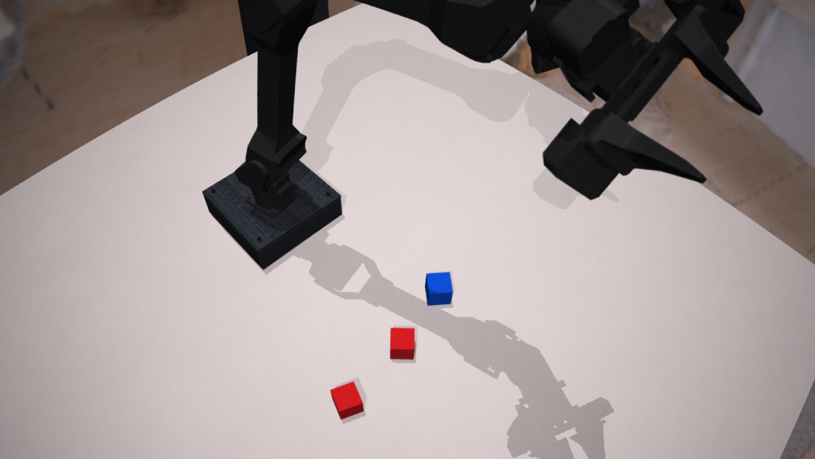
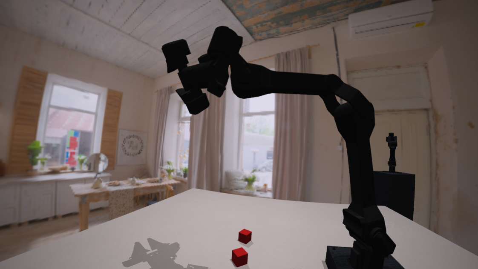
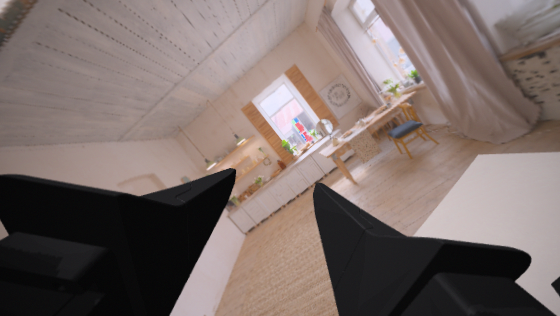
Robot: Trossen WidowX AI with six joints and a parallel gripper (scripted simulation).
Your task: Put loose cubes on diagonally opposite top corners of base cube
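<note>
Right now the blue base cube is 23 cm behind my gripper tip, 9 cm to the left of it and 49 cm below it.
</note>
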